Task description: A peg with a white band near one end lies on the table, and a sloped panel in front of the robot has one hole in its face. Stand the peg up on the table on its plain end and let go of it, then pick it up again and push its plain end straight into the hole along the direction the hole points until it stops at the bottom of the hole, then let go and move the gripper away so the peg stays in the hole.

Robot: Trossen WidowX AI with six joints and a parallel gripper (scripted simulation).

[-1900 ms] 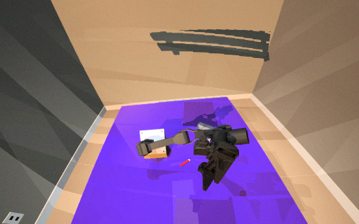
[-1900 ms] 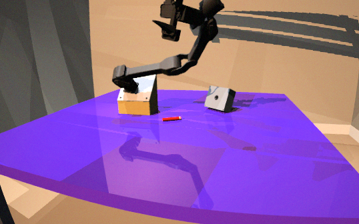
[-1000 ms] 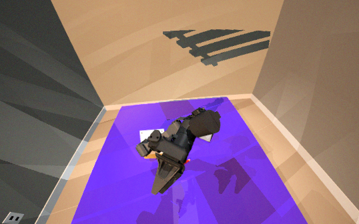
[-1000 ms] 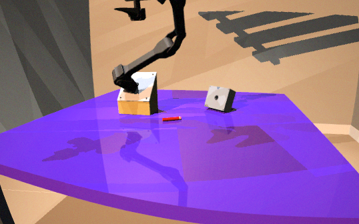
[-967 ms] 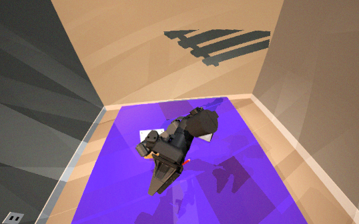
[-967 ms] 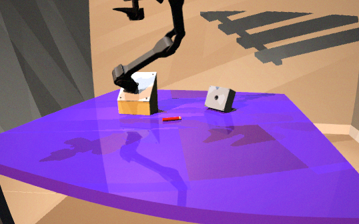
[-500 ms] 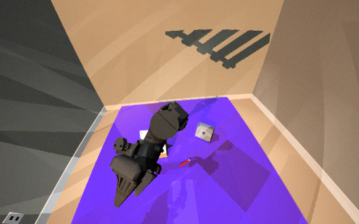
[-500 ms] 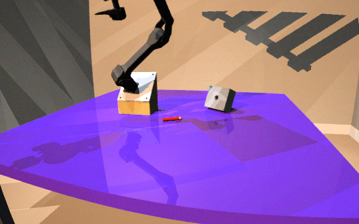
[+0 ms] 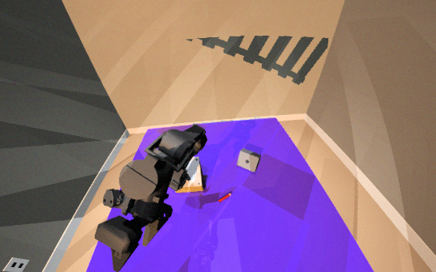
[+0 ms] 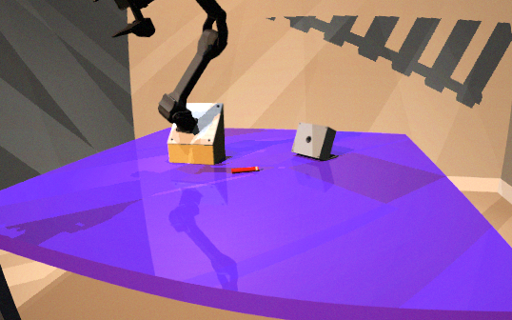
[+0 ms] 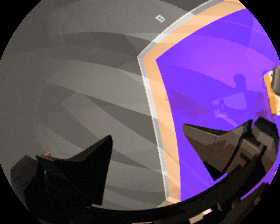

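The red peg lies 200 mm ahead of my gripper tip, 340 mm to the left of it and 420 mm below it. From my gripper tip the other things lie so: grey sloped panel 340 mm ahead, 570 mm to the left, 380 mm below.
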